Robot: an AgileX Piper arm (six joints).
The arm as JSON. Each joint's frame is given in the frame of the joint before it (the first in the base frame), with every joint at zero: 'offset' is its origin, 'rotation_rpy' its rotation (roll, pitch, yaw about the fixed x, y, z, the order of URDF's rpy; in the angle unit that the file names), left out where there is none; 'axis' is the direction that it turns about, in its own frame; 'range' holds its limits. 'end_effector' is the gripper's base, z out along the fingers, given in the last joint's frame.
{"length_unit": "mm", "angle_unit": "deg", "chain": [
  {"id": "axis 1", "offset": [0.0, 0.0, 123.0], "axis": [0.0, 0.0, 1.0], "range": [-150.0, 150.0]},
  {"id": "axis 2", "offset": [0.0, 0.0, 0.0], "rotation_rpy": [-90.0, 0.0, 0.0], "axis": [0.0, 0.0, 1.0], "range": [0.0, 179.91]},
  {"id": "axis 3", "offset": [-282.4, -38.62, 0.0], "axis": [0.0, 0.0, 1.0], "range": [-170.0, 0.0]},
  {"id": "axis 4", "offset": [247.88, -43.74, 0.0], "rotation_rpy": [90.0, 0.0, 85.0], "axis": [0.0, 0.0, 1.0], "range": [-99.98, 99.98]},
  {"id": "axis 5", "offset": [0.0, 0.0, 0.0], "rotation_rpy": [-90.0, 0.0, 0.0], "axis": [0.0, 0.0, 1.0], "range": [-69.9, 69.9]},
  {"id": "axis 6", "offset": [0.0, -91.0, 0.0], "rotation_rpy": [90.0, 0.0, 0.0], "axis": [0.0, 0.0, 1.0], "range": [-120.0, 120.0]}
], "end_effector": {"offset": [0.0, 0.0, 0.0]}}
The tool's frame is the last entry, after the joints.
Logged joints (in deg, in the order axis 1, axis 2, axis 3, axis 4, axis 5, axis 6), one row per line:
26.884, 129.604, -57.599, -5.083, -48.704, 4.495
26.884, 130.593, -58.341, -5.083, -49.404, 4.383
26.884, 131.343, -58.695, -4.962, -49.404, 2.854
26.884, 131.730, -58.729, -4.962, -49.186, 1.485
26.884, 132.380, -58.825, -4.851, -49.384, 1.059
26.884, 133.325, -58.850, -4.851, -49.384, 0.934
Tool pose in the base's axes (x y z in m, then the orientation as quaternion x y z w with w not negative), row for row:
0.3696, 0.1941, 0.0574, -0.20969, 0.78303, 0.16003, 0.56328
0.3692, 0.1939, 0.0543, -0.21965, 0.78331, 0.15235, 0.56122
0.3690, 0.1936, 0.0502, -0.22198, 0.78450, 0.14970, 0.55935
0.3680, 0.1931, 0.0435, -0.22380, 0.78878, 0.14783, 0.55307
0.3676, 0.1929, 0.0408, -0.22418, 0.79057, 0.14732, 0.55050
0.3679, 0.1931, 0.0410, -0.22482, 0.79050, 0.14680, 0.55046
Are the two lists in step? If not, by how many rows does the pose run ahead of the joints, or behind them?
The pose runs 2 rows ahead of the joints: the pose in row i belongs to the joints in row i + 2.
